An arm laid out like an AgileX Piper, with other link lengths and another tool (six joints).
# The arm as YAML. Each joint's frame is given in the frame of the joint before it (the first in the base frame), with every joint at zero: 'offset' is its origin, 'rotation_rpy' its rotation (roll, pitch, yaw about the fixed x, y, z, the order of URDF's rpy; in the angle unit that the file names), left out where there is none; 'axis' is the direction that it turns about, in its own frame. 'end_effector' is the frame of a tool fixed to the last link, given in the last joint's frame.
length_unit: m
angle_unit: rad
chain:
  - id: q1
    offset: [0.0, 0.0, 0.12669]
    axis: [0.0, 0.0, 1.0]
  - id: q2
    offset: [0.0, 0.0, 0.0]
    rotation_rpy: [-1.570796, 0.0, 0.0]
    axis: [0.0, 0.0, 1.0]
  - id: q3
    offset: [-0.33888, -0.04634, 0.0]
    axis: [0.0, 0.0, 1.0]
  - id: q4
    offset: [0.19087, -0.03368, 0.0]
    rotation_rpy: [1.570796, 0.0, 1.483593]
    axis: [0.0, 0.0, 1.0]
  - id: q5
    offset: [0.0, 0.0, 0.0]
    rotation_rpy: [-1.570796, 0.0, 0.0]
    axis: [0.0, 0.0, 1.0]
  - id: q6
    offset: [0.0, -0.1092, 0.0]
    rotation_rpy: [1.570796, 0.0, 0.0]
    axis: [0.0, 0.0, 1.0]
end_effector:
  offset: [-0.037, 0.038, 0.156]
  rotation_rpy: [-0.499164, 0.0, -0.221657]
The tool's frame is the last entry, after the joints.
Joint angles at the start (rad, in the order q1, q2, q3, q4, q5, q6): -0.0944, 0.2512, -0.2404, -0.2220, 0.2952, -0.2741
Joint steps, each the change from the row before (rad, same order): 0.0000, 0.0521, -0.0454, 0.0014, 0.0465, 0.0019; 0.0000, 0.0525, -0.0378, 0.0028, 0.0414, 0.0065; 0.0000, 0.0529, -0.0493, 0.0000, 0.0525, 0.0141; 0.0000, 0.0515, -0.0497, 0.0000, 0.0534, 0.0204; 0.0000, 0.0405, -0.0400, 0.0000, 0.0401, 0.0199; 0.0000, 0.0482, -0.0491, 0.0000, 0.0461, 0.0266; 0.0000, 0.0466, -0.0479, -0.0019, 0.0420, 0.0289; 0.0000, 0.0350, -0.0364, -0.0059, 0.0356, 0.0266; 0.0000, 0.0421, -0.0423, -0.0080, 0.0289, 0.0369; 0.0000, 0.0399, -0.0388, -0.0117, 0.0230, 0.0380; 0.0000, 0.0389, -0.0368, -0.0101, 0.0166, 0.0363
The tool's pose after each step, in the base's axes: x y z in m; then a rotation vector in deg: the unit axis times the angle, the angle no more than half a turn. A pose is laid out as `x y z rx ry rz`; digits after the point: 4 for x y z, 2 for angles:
0.1470 0.0174 0.2471 -48.26 112.63 -9.17
0.1522 0.0147 0.2464 -47.81 115.69 -7.48
0.1573 0.0111 0.2479 -46.83 118.79 -5.71
0.1624 0.0074 0.2497 -45.41 121.79 -3.75
0.1668 0.0045 0.2518 -44.00 123.95 -2.15
0.1725 0.0010 0.2553 -42.06 126.32 -0.25
0.1786 -0.0026 0.2593 -39.99 128.42 1.45
0.1829 -0.0063 0.2614 -38.15 130.22 2.65
0.1900 -0.0105 0.2665 -35.73 131.61 3.88
0.1974 -0.0152 0.2715 -33.35 132.74 4.76
0.2055 -0.0194 0.2768 -31.08 133.53 5.55

